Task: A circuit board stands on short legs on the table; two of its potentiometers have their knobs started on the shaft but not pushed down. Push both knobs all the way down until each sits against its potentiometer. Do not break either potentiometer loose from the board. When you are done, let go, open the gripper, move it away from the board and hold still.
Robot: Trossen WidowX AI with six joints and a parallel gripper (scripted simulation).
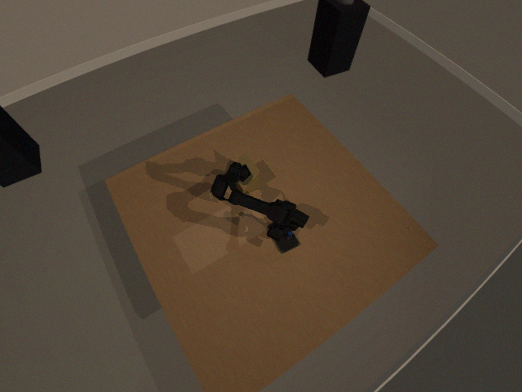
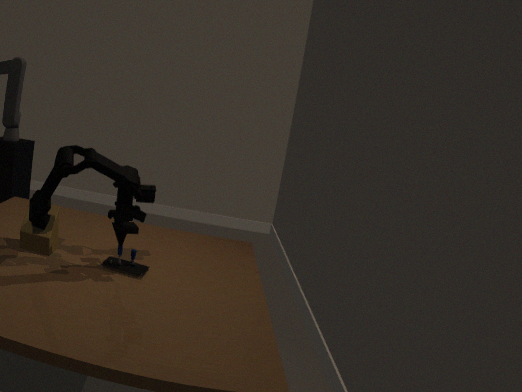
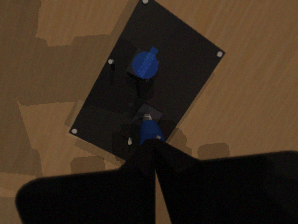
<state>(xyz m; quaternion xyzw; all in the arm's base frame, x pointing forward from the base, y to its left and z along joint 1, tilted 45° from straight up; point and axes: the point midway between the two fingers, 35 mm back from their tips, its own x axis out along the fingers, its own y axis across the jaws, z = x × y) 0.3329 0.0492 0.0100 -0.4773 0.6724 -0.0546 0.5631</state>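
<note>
The blue knob lies 4 cm ahead of my gripper tip, 3 cm to the left of it and 3 cm below it.
</note>
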